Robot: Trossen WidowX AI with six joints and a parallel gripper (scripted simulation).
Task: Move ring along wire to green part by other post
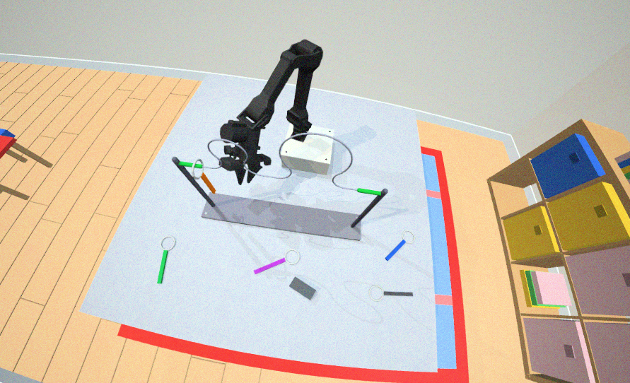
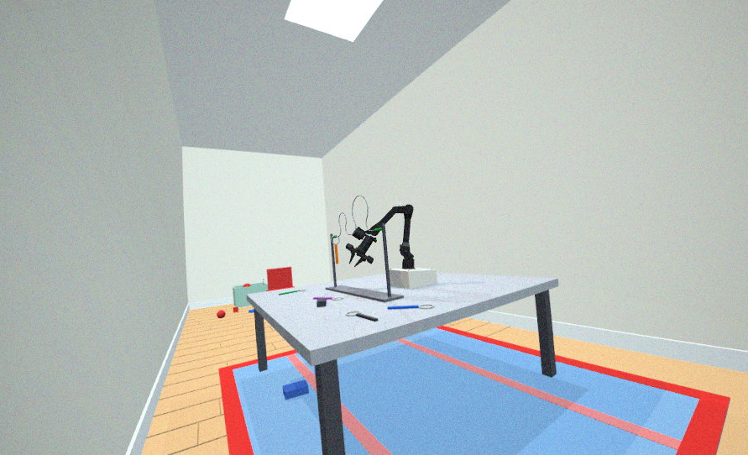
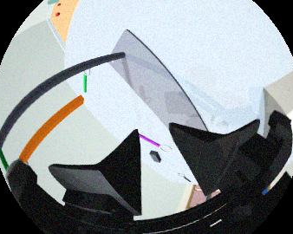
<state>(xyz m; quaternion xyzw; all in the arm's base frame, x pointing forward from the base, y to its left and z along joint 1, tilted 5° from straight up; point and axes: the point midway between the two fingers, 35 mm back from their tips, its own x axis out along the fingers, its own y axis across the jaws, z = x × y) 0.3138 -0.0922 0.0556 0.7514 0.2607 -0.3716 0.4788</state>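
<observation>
Right now the orange-handled ring is 120 mm above my gripper tip, 80 mm to the right of it and 70 mm ahead of it. From my gripper tip the other things lie so: green-handled ring: 320 mm ahead, 210 mm to the right, 140 mm below; then dark block: 320 mm to the left, 250 mm ahead, 130 mm below; then purple-handled ring: 210 mm to the left, 190 mm ahead, 140 mm below.
</observation>
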